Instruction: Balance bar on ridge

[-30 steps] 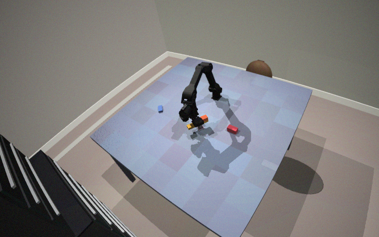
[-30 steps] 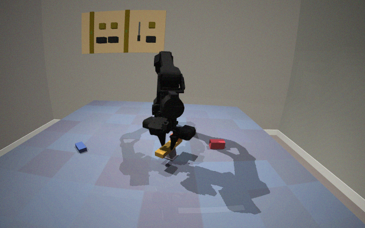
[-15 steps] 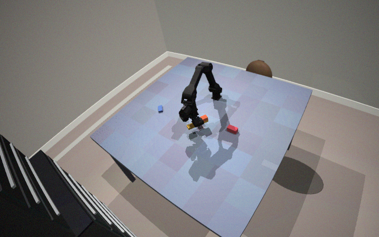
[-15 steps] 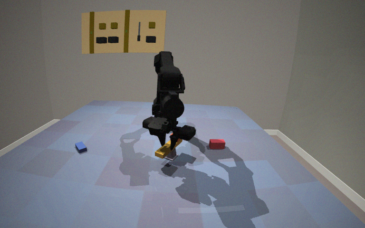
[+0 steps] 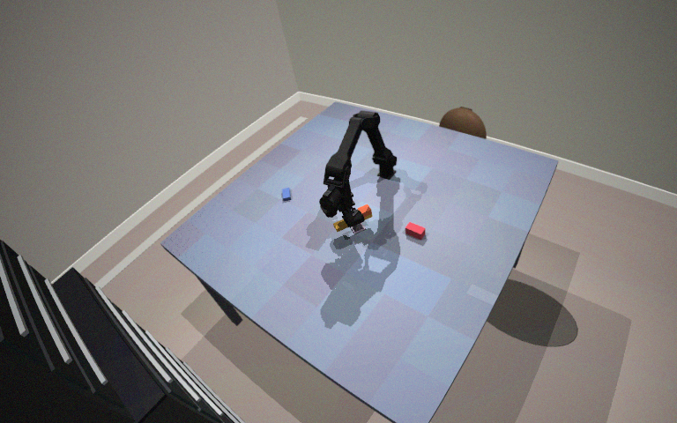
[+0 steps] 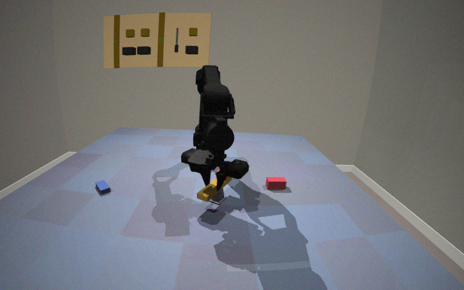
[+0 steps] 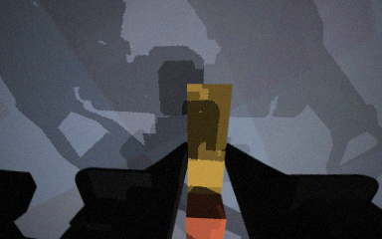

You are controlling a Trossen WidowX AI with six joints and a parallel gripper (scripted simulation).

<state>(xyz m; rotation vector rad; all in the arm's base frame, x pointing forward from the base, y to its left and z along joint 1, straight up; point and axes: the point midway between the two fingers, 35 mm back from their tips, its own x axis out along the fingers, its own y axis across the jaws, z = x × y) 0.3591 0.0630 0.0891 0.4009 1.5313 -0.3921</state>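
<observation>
The bar is 4 cm behind my gripper tip, 2 cm to the left of it and 1 cm above it. The rest, counted from my gripper tip: small blue block (38 cm to the right, 5 cm below, 3 cm behind); red block (22 cm to the left, 11 cm behind, 4 cm below).
</observation>
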